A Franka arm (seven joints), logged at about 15 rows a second.
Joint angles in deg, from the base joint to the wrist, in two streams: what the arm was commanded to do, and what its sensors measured. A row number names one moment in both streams.
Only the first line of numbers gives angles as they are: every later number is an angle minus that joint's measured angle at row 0.
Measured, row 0: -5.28 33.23 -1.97 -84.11 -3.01 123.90 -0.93
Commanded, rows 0 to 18: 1.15 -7.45 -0.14 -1.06 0.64 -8.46 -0.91; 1.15 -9.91 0.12 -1.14 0.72 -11.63 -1.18; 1.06 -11.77 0.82 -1.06 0.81 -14.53 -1.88; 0.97 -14.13 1.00 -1.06 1.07 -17.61 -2.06; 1.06 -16.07 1.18 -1.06 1.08 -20.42 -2.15; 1.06 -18.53 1.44 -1.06 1.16 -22.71 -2.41; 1.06 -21.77 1.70 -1.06 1.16 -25.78 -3.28; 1.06 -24.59 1.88 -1.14 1.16 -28.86 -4.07; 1.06 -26.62 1.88 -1.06 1.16 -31.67 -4.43; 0.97 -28.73 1.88 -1.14 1.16 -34.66 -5.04; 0.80 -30.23 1.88 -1.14 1.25 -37.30 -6.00; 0.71 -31.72 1.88 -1.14 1.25 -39.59 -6.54; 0.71 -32.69 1.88 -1.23 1.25 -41.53 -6.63; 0.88 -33.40 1.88 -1.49 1.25 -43.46 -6.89; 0.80 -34.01 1.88 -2.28 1.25 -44.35 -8.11; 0.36 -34.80 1.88 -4.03 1.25 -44.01 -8.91; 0.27 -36.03 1.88 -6.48 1.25 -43.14 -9.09; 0.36 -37.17 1.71 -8.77 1.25 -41.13 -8.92; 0.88 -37.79 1.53 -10.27 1.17 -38.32 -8.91
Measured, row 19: 0.76 -34.43 1.80 -4.28 0.09 -42.83 -7.96
